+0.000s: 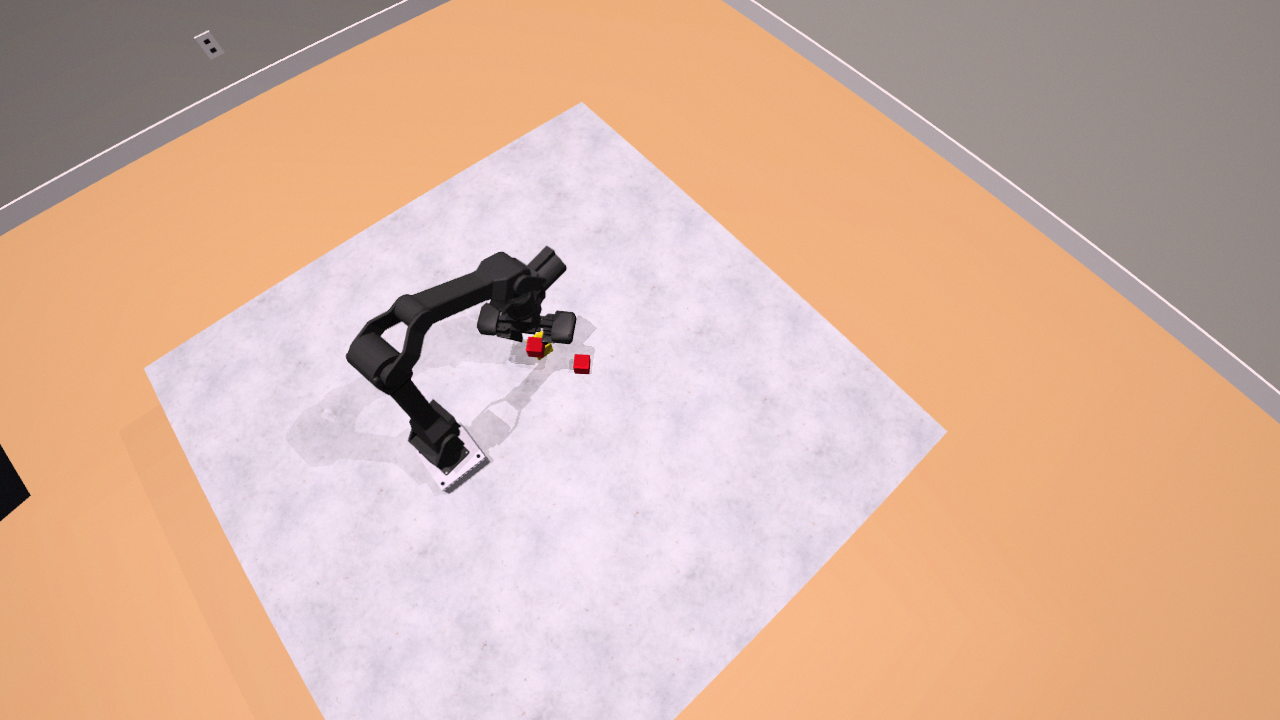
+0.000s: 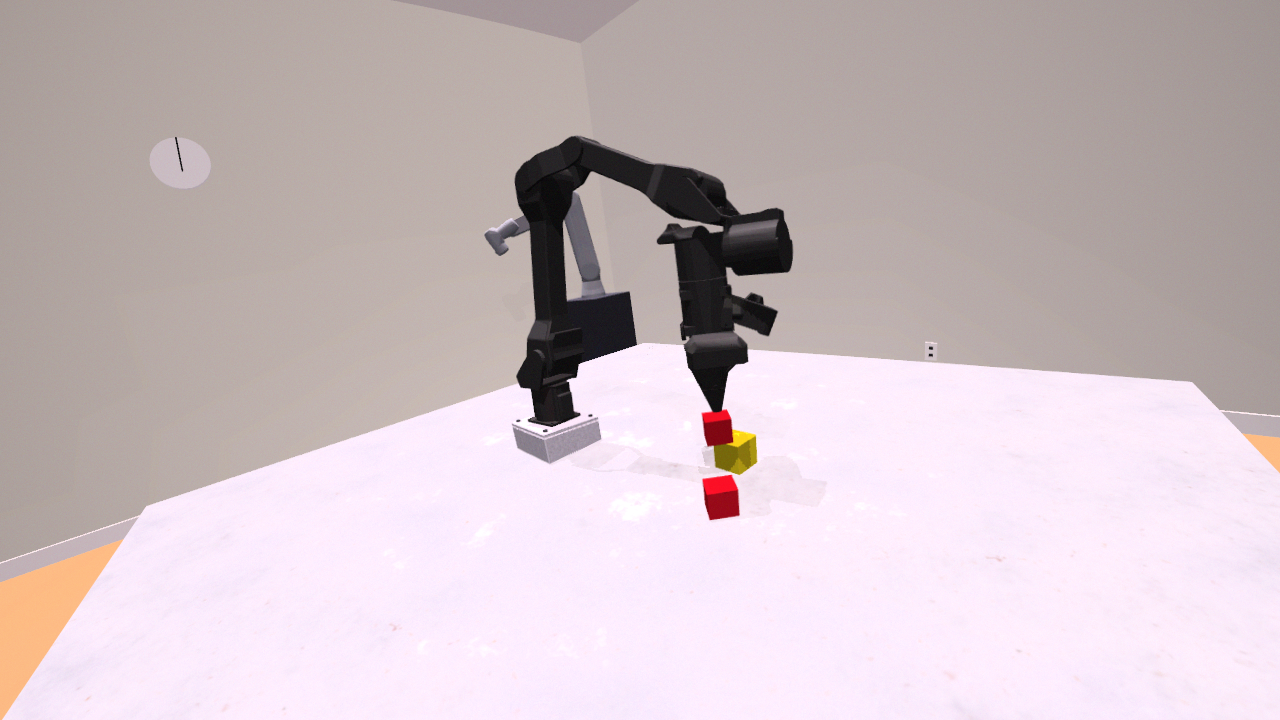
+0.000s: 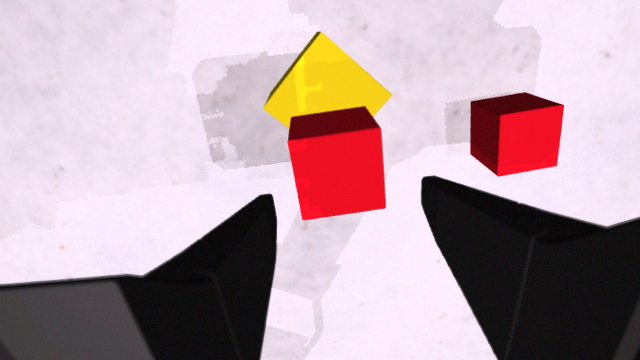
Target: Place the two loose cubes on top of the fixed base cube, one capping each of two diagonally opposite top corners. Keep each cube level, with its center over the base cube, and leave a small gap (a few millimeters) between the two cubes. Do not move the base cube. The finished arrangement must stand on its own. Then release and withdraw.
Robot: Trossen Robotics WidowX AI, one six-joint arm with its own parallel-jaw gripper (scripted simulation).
The pictures show: my gripper and a yellow base cube.
My gripper is seen too in image 1 and in image 3.
